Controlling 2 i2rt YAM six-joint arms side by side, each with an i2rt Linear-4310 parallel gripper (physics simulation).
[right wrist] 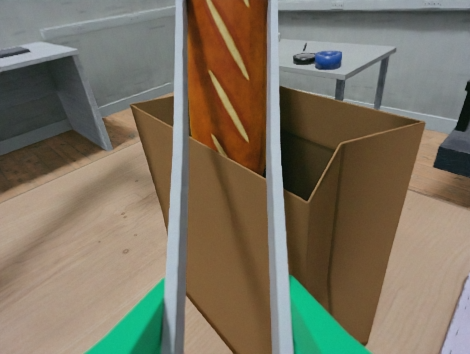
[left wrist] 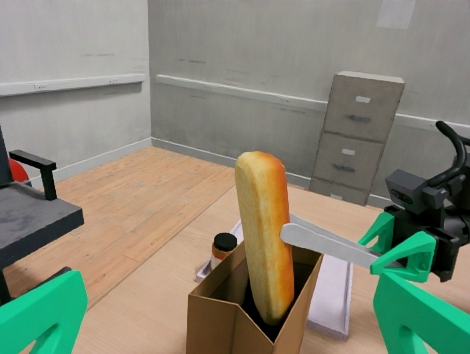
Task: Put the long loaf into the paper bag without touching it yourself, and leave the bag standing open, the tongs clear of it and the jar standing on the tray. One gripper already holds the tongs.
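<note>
The long loaf [left wrist: 265, 235] [right wrist: 227, 85] stands nearly upright, its lower end inside the open brown paper bag [left wrist: 212, 320] [right wrist: 227, 225] and its upper part well above the rim. The tongs [left wrist: 332, 246] [right wrist: 178, 200] reach over the bag's rim, one arm on each side of the loaf; whether they press on it is unclear. My right gripper [left wrist: 360, 261] [right wrist: 227, 291] is shut on the tongs, beside the bag. My left gripper [left wrist: 231, 286] is open and empty, its fingers apart on the near side of the bag. The jar [left wrist: 224, 246] with a black lid stands upright behind the bag, at the tray's far-left part.
The pale tray [left wrist: 340, 320] [right wrist: 457, 330] lies on the wooden table [left wrist: 125, 327] [right wrist: 75, 235], partly hidden behind the bag. A filing cabinet [left wrist: 361, 117] and an office chair [left wrist: 40, 215] stand beyond the table. A side table [right wrist: 360, 57] holds a blue object [right wrist: 328, 60].
</note>
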